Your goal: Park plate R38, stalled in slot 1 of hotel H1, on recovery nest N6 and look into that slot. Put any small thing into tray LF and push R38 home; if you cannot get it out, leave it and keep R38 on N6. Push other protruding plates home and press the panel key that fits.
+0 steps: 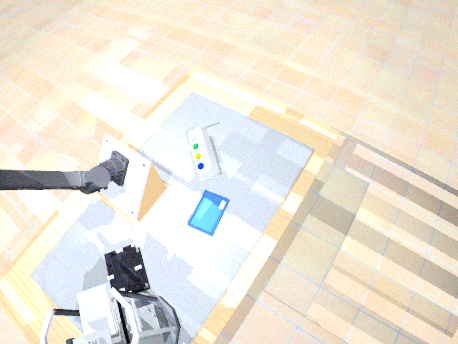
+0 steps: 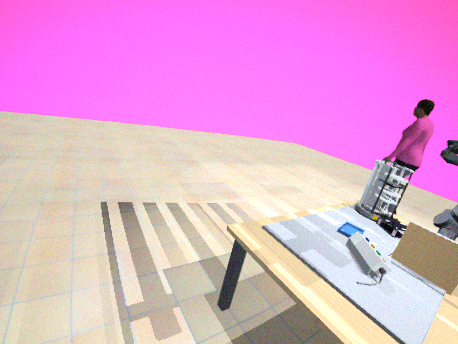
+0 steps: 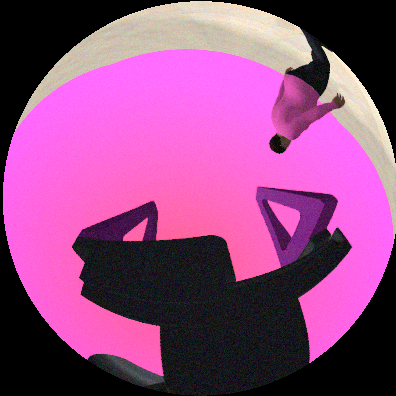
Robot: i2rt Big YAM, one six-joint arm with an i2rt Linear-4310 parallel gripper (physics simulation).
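Seen in the pictures: gripper, between the fingertips: [image 3: 206, 199]; arm's base, origin of its link: [image 1: 119, 168] [image 2: 439, 246].
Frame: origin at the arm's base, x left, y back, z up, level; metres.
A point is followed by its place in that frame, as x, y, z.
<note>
My gripper [image 3: 206, 199] @(-0.891, -0.189, 0.528) is open and empty, with its purple fingers wide apart. It is raised and faces the magenta background, away from the table. A light grey and white rack unit with dark rails [image 1: 95, 302] [image 2: 370, 187], apparently the hotel, stands at one end of the table; its slots and any plate in them are too unclear to tell. A black holder [image 1: 126, 270] @(-0.274, -0.260, -0.076) [image 2: 394, 226] @(-0.200, -0.234, -0.077) is beside its foot. A blue tray [image 1: 206, 214] @(0.069, -0.354, -0.134) [image 2: 350, 229] @(0.053, -0.373, -0.134) with a white patch in one corner lies on the mat. The key panel [image 1: 209, 154] @(0.265, -0.236, -0.062) [image 2: 369, 256] @(0.332, -0.168, -0.078) has green, yellow and blue keys. Plate R38 cannot be made out.
A slanted white board with a wooden side [image 1: 151, 192] @(0.008, -0.140, -0.073) [image 2: 425, 250] @(0.073, -0.034, -0.026) stands at the table edge, with the dark arm [image 1: 45, 180] @(-0.201, -0.008, 0.236) beside it. A cable lies at the panel's end. A person in pink [image 2: 416, 140] [image 3: 297, 102] is behind the rack unit.
</note>
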